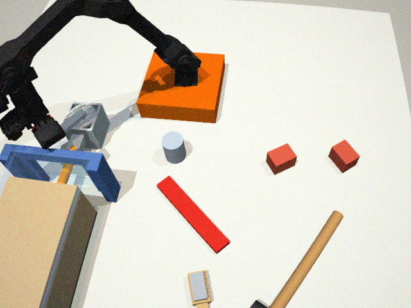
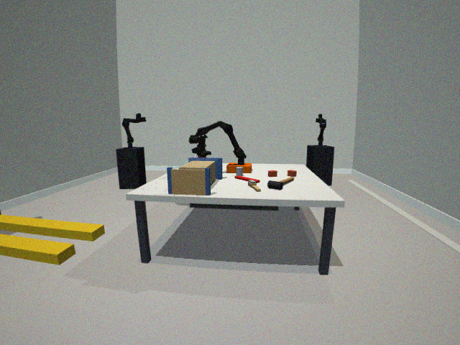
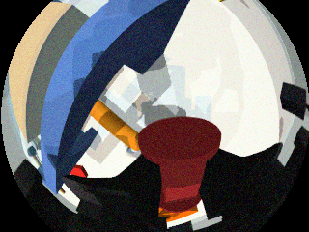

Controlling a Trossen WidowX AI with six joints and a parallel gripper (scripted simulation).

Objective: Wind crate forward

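Now: the winch handle 3 cm to the left of my gripper tip, 3 cm behind it and 1 cm below it. Also, from my gripper tip: red knob: 2 cm above; flat red bar: 36 cm to the left, 17 cm ahead, 11 cm below; grey winch: 9 cm behind, 8 cm below, 6 cm to the left.
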